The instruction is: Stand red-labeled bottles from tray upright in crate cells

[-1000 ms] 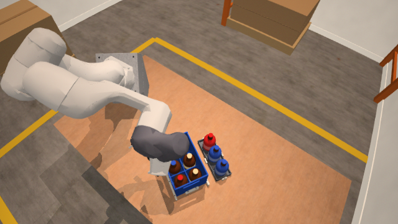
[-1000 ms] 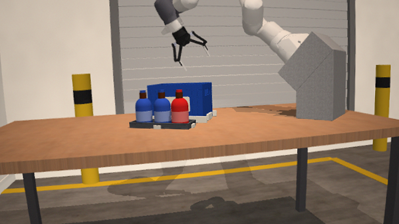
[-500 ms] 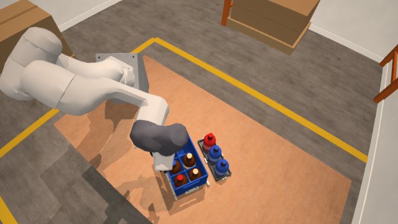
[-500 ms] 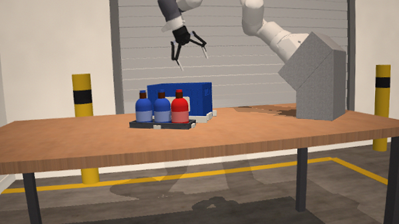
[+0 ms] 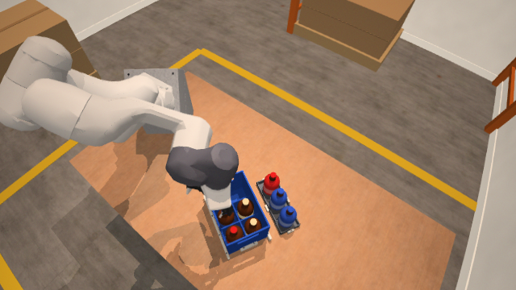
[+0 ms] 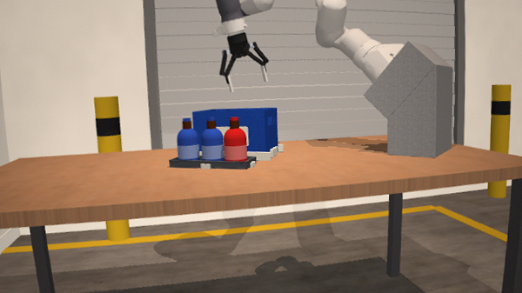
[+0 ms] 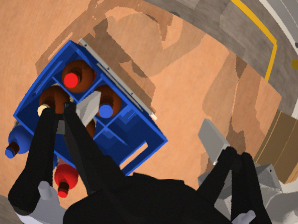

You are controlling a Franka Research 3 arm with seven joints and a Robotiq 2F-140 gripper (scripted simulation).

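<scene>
The red-labeled bottle is 28 cm to the left of my hand, 19 cm below it and 16 cm ahead of it. From my hand the other things lie so: tray: 26 cm below, 22 cm to the left, 22 cm ahead; blue crate: 19 cm below, 8 cm ahead, 7 cm to the left.
</scene>
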